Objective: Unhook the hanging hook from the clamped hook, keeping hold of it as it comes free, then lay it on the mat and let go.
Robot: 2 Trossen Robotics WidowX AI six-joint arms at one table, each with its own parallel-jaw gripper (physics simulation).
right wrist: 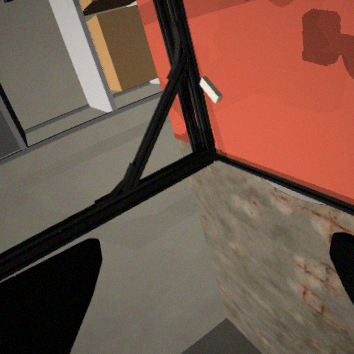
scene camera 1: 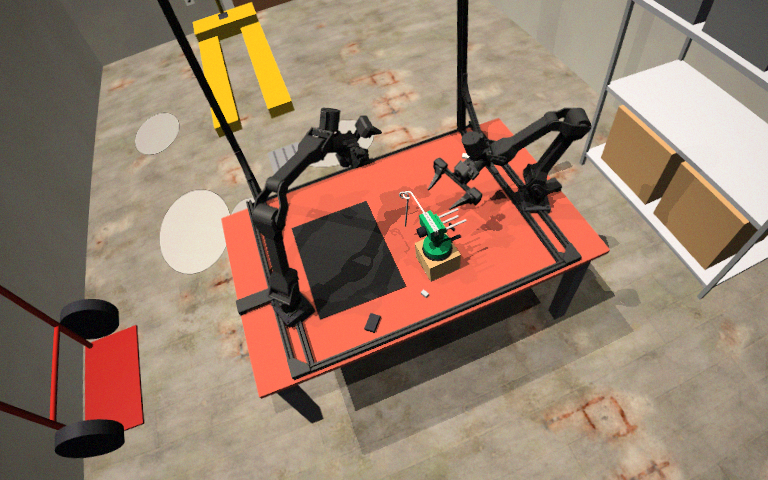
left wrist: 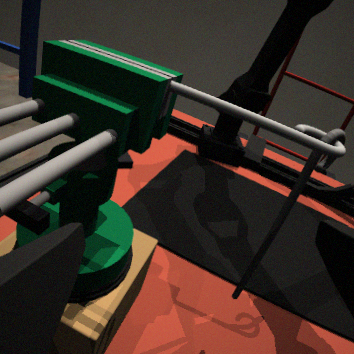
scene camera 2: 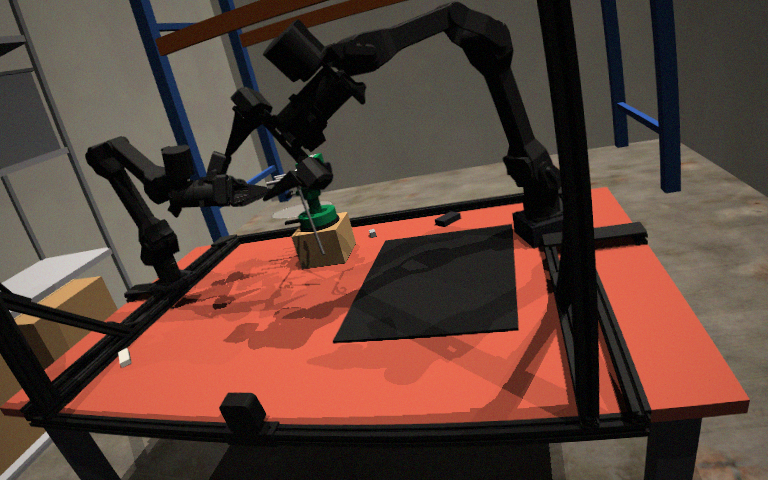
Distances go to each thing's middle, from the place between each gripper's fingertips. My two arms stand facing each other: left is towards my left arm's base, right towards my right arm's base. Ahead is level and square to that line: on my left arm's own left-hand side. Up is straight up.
The hanging hook point(left wrist: 310, 164) is 50 mm behind my left hand, 90 mm to the right of it and 50 mm below it. Also, from my left hand: clamp base point(scene camera 2: 321, 214) (90 mm ahead, 50 mm to the right, 70 mm below); then clamped rod point(left wrist: 188, 92) (40 mm ahead, 70 mm to the right, 30 mm above); then wooden block point(scene camera 2: 338, 241) (90 mm ahead, 50 mm to the right, 160 mm below).
I see the hanging hook 20 cm ahead of my right hand and 14 cm below it. Round my right hand: black mat point(scene camera 2: 463, 282): 16 cm ahead, 23 cm to the right, 29 cm below; then clamp base: 34 cm ahead, 4 cm to the left, 16 cm below; then clamped rod: 29 cm ahead, 2 cm to the left, 6 cm below.
